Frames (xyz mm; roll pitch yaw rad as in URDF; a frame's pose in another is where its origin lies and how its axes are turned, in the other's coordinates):
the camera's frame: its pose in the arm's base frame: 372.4 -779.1 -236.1 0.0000 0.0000 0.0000
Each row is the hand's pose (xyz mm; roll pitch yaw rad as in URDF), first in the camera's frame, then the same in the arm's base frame.
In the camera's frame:
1: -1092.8 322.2 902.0 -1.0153 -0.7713 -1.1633
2: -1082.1 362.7 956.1 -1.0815 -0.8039 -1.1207
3: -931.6 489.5 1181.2 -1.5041 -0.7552 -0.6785
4: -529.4 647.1 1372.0 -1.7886 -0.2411 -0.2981
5: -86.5 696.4 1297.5 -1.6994 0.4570 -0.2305
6: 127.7 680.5 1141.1 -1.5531 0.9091 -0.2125
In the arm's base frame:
1: -720.4 -456.9 665.9 -1.0153 -0.7713 -1.1633
2: -709.7 -416.4 720.0 -1.0815 -0.8039 -1.1207
3: -559.2 -289.6 945.1 -1.5041 -0.7552 -0.6785
4: -157.0 -132.0 1135.9 -1.7886 -0.2411 -0.2981
5: 285.9 -82.7 1061.4 -1.6994 0.4570 -0.2305
6: 500.1 -98.6 905.0 -1.5531 0.9091 -0.2125

